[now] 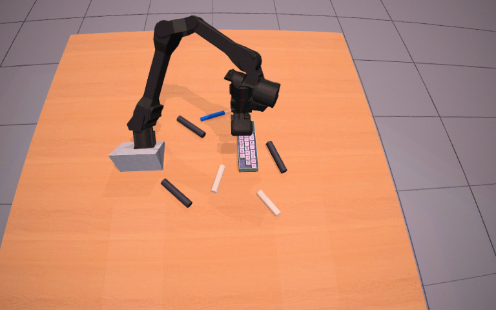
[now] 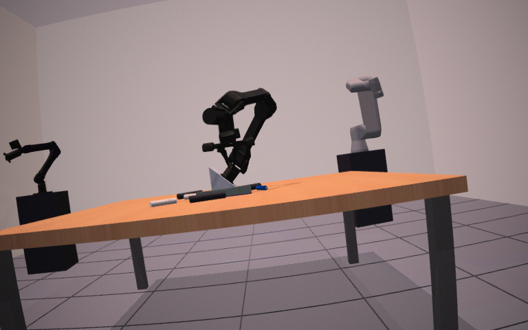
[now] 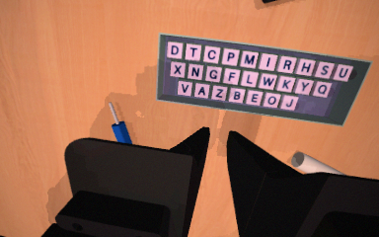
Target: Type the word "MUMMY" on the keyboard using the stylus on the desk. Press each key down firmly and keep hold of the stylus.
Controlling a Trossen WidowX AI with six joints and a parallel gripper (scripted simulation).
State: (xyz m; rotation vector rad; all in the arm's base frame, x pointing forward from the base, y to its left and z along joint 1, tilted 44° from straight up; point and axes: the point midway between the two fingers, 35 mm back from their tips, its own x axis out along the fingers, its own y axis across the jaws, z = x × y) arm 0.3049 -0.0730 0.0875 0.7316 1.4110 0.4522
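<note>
Right now my gripper tip is 11 cm to the right of the blue stylus, 9 cm above it and 4 cm past it. Round my gripper tip: grey stylus tip: 12 cm to the left, 9 cm below, 1 cm behind.
</note>
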